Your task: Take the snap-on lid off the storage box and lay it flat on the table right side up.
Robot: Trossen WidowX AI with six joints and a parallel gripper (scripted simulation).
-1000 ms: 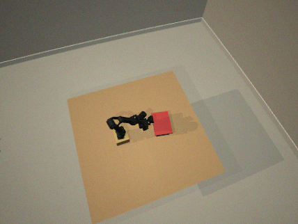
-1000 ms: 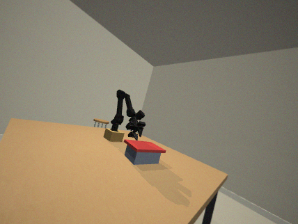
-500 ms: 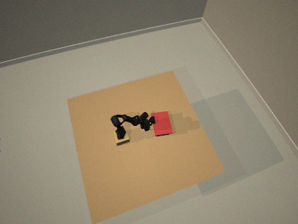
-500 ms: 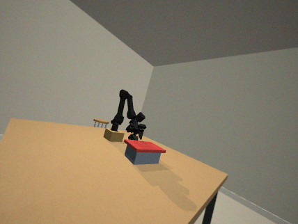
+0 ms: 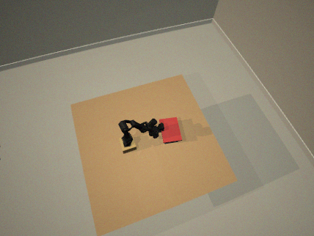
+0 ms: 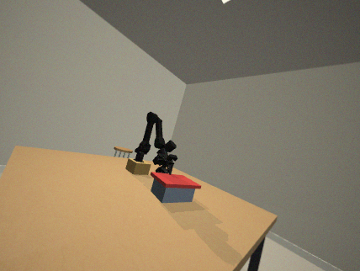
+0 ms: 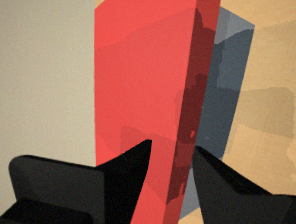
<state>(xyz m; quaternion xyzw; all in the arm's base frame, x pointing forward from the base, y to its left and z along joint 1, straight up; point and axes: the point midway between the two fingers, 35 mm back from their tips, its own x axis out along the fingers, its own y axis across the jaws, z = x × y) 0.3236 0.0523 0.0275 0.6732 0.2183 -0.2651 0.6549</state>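
The red lid is 70 mm ahead of my gripper tip and 10 mm above it. Also, from my gripper tip: blue storage box 70 mm ahead, 40 mm below.
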